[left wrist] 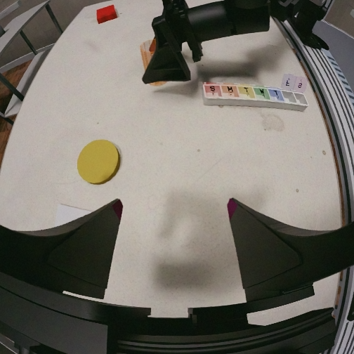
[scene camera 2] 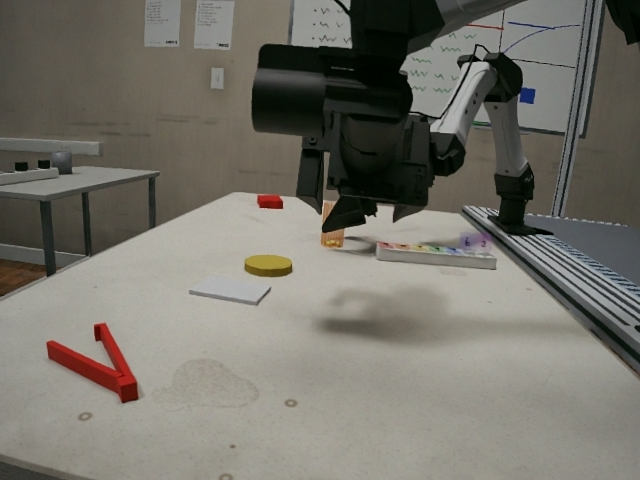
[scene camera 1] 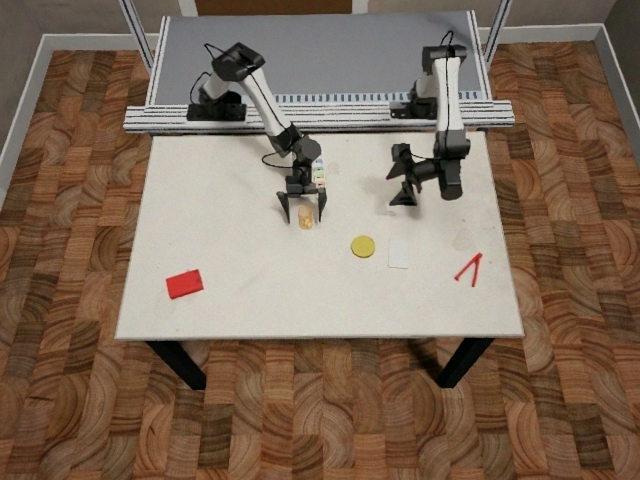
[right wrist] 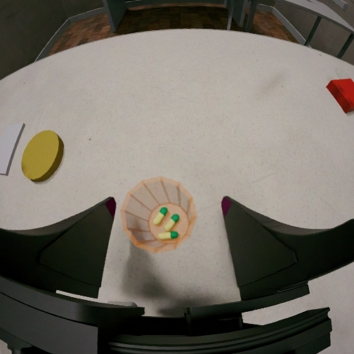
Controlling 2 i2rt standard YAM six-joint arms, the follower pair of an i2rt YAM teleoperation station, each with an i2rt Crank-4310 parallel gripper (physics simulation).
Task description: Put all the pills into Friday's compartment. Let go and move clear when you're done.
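Where they show: left gripper, fingertip midpoint: (scene camera 2: pixel 357 214) (scene camera 1: pixel 387 191); right gripper, fingertip midpoint: (scene camera 2: pixel 324 226) (scene camera 1: pixel 304 223); left arm's base, origin of the base link: (scene camera 1: pixel 419 112); right arm's base, origin of the base link: (scene camera 2: pixel 509 226) (scene camera 1: pixel 217 113).
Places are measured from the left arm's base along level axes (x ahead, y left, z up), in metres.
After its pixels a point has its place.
A clear orange cup (scene camera 1: pixel 305 211) @[y -0.353, x 0.434, z 0.037 m] (scene camera 2: pixel 332 236) @[y -0.332, x 0.449, z 0.013 m] (left wrist: pixel 146 54) (right wrist: pixel 131 220) stands upright on the table with several green-and-yellow pills (right wrist: pixel 167 223) at its bottom. My right gripper (scene camera 1: pixel 303 221) @[y -0.354, x 0.468, z 0.026 m] (right wrist: pixel 168 199) is open around the cup, with a gap on each side. The white pill organizer (scene camera 2: pixel 436 258) @[y -0.308, x 0.264, z 0.003 m] (left wrist: pixel 255 102) lies near the right arm, partly hidden by it in scene camera 1. Its lids marked S, M, T, W, T are closed; the two end lids (left wrist: pixel 294 82) stand open. Friday's compartment (left wrist: pixel 288 96) is open beside the blue T lid. My left gripper (scene camera 1: pixel 389 192) @[y -0.117, x 0.394, z 0.099 m] (left wrist: pixel 174 201) is open and empty above the table.
A yellow disc (scene camera 1: pixel 362 246) @[y -0.181, x 0.524, z 0.002 m] (scene camera 2: pixel 268 265) @[y -0.160, x 0.516, z 0.003 m] (left wrist: pixel 98 161) (right wrist: pixel 42 155) and a white slab (scene camera 1: pixel 398 253) @[y -0.075, x 0.538, z -0.004 m] (scene camera 2: pixel 231 289) @[y -0.070, x 0.537, z -0.004 m] lie between the grippers, farther front. A red V-shaped tool (scene camera 1: pixel 476 262) @[y 0.144, x 0.559, z 0.003 m] (scene camera 2: pixel 114 372) @[y 0.151, x 0.549, z 0.007 m] lies at the front right in scene camera 1, a red box (scene camera 1: pixel 184 284) @[y -0.677, x 0.675, z 0.010 m] (scene camera 2: pixel 269 201) @[y -0.634, x 0.657, z 0.009 m] at the front left.
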